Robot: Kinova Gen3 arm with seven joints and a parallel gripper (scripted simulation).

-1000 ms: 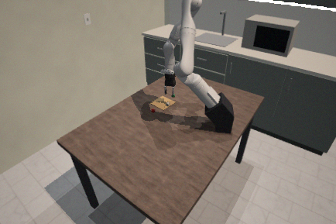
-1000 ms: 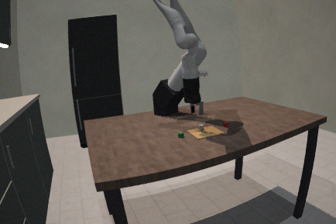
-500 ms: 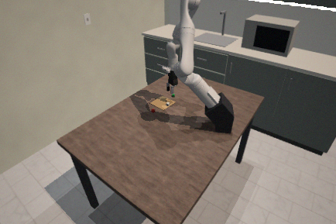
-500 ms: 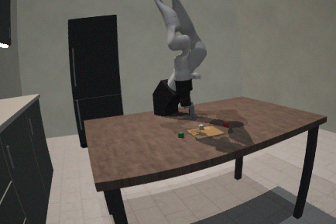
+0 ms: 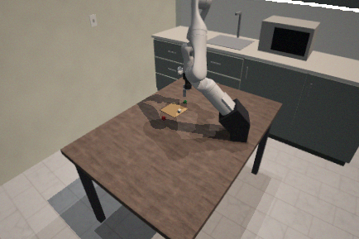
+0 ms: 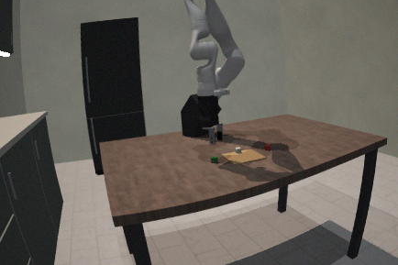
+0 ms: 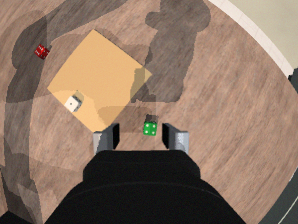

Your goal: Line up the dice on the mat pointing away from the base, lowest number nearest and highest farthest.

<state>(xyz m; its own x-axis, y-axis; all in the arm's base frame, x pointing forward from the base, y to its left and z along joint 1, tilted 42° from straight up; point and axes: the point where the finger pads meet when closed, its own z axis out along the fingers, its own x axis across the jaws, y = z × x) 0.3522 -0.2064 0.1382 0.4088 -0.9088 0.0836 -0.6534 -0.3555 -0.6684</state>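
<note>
Now: hand 1 cm to the left of the green die and 9 cm above it. Round my hand: red die: 2 cm ahead, 24 cm to the left, 9 cm below; then white die: 3 cm behind, 12 cm to the left, 8 cm below; then tan mat: 2 cm ahead, 11 cm to the left, 9 cm below.
</note>
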